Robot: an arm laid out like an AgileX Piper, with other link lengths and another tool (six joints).
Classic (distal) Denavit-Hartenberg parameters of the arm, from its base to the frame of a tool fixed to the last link. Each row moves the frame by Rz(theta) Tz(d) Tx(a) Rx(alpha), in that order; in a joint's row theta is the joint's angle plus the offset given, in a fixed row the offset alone. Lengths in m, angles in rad.
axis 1: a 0  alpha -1.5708  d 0.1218  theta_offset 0
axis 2: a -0.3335  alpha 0  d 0  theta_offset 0.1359
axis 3: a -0.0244  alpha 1.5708  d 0  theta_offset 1.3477
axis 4: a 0  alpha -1.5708  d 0.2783  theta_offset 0
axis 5: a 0  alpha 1.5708  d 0  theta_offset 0
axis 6: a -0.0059  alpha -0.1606  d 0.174  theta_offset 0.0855
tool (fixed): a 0  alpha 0  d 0.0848  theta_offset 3.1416
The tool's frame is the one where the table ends.
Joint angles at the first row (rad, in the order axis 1, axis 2, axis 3, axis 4, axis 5, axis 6):
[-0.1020, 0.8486, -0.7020, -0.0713, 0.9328, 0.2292]
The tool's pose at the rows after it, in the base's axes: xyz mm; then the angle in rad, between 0 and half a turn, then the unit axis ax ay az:
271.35, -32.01, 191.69, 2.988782, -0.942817, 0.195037, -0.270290
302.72, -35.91, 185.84, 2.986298, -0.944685, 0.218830, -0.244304
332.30, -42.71, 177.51, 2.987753, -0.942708, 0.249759, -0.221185
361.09, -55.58, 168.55, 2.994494, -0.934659, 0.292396, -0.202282
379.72, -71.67, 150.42, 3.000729, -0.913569, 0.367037, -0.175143
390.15, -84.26, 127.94, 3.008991, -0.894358, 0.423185, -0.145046
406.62, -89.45, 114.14, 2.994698, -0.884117, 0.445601, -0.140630
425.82, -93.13, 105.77, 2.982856, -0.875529, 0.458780, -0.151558
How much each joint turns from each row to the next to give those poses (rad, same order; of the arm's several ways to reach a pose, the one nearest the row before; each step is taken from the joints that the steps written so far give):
[0.0000, 0.1524, -0.0803, -0.0017, -0.0008, 0.0608]
[0.0000, 0.1453, -0.0885, -0.0011, 0.0010, 0.0444]
[-0.0075, 0.1336, -0.0895, -0.0028, 0.0089, 0.0530]
[-0.0202, 0.1268, -0.0970, -0.0064, 0.0172, 0.0674]
[-0.0283, 0.1170, -0.0765, -0.0035, 0.0291, 0.1254]
[-0.0268, 0.0990, -0.0519, 0.0063, 0.0234, 0.0855]
[-0.0141, 0.0662, -0.0353, 0.0186, -0.0230, 0.0273]
[-0.0009, 0.0488, -0.0285, 0.0031, -0.0421, 0.0317]

